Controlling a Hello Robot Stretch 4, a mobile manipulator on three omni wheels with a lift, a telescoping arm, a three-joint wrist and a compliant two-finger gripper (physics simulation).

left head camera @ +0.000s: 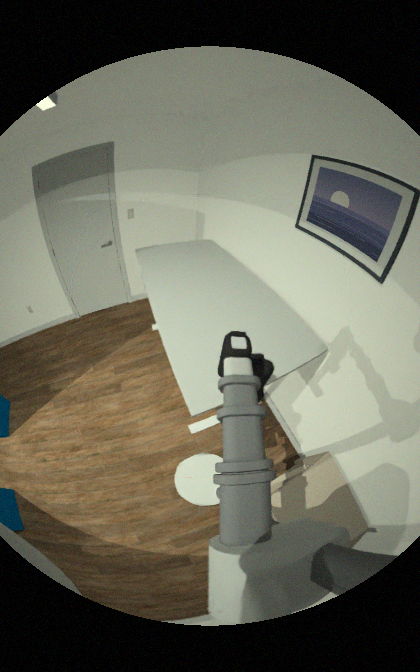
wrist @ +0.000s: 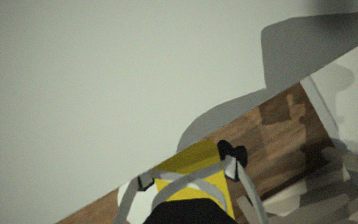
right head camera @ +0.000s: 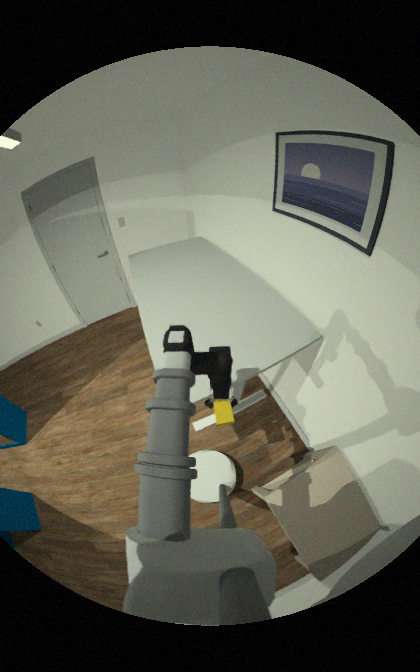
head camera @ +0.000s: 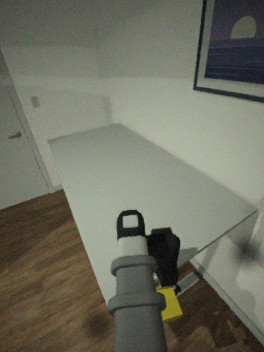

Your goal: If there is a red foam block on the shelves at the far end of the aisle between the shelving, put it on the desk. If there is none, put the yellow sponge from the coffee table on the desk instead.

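Frame: origin at the robot's base, x ahead, y down, z left, level; metres.
Where they show: gripper, fingertip midpoint: (wrist: 186, 156) (head camera: 162, 293).
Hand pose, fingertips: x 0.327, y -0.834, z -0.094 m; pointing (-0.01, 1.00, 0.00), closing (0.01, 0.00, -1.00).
After its pixels a point has its place.
The yellow sponge (head camera: 171, 304) @(x 0.276, y -0.885, z -0.108 m) (right head camera: 223, 413) (wrist: 192, 155) @(x 0.340, y -0.885, z -0.099 m) is between the fingers of my gripper (head camera: 167, 290) @(x 0.327, y -0.834, z -0.094 m) (right head camera: 221, 402) (wrist: 186, 156) @(x 0.327, y -0.834, z -0.094 m), which is shut on it. In the right head view the sponge appears against the floor, just outside the near short edge of the grey-white desk (head camera: 125, 170) @(x 1.011, y -0.922, z 0.004 m) (left head camera: 200, 300) (right head camera: 200, 290) (wrist: 90, 90) @(x 0.404, y -0.922, z -0.028 m). In the wrist view the desk's edge cuts across the sponge's far end and hides the left fingertip, so they look lower than the top. The arm hides the sponge in the left head view. No red foam block, shelves or coffee table show.
A wall with a framed picture (head camera: 235, 45) @(x 0.890, y -1.558, z -0.478 m) (left head camera: 352, 215) (right head camera: 327, 185) runs along the desk's right side. A door (left head camera: 82, 235) (right head camera: 72, 245) is beyond. A tan box-like object (right head camera: 325, 505) stands at lower right. Blue objects (left head camera: 7, 510) (right head camera: 15, 510) are at far left.
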